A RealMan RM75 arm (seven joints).
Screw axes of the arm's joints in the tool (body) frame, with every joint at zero. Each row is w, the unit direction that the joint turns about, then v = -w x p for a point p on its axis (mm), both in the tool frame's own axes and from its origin. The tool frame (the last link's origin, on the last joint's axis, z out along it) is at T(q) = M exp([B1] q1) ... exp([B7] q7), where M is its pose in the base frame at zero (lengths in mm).
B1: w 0 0 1 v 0.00 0.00 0.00
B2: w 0 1 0 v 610.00 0.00 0.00
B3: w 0 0 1 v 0.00 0.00 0.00
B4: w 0 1 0 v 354.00 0.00 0.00
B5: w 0 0 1 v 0.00 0.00 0.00
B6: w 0 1 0 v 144.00 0.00 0.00
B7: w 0 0 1 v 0.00 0.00 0.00
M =
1 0 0 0.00
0 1 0 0.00
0 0 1 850.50
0 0 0 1
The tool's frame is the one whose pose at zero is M.
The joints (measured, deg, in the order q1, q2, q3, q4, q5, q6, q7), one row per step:
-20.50 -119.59 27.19 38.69 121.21 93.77 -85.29
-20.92 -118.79 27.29 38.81 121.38 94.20 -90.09
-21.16 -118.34 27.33 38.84 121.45 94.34 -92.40
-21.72 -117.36 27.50 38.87 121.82 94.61 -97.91
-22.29 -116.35 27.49 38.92 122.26 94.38 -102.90
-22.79 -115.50 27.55 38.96 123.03 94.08 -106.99
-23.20 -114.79 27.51 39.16 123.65 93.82 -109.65
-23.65 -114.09 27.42 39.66 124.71 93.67 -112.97
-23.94 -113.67 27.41 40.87 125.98 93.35 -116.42
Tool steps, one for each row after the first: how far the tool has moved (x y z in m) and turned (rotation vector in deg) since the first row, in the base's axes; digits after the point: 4 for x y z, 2 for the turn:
-0.0002 0.0027 0.0055 -1.71 -1.52 3.19
-0.0004 0.0044 0.0086 -2.46 -2.18 4.75
-0.0009 0.0079 0.0147 -4.44 -3.64 8.57
-0.0025 0.0123 0.0216 -5.74 -4.56 12.35
-0.0044 0.0157 0.0268 -6.95 -4.94 15.57
-0.0060 0.0189 0.0320 -7.46 -4.84 17.62
-0.0076 0.0220 0.0377 -8.24 -4.62 20.18
-0.0095 0.0249 0.0436 -8.68 -3.97 22.86

